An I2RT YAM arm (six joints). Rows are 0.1 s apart.
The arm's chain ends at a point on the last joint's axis. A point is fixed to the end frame.
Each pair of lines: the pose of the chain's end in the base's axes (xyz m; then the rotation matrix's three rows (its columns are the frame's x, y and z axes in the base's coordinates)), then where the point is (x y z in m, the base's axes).
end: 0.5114 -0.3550 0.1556; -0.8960 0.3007 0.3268; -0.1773 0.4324 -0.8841; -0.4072 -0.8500 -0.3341
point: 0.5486 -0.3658 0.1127
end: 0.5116 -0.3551 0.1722; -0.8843 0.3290 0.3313; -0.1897 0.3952 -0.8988; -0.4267 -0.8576 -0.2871
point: 0.5501 -0.3678 0.1310
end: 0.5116 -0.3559 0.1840; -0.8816 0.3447 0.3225; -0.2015 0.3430 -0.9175; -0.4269 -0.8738 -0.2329
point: 0.5504 -0.3714 0.1440
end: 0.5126 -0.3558 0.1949; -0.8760 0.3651 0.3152; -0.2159 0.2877 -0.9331; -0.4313 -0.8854 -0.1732
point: 0.5519 -0.3740 0.1566
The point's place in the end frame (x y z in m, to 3 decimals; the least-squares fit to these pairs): -0.014 0.043 0.036
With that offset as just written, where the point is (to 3 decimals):
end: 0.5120 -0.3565 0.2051; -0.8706 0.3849 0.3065; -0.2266 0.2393 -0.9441; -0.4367 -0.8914 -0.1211
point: 0.552 -0.377 0.169
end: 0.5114 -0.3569 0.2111; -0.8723 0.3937 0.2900; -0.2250 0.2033 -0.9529; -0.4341 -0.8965 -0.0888
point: 0.551 -0.379 0.175
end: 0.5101 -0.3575 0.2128; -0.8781 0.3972 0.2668; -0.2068 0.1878 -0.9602; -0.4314 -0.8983 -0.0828
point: 0.549 -0.381 0.177
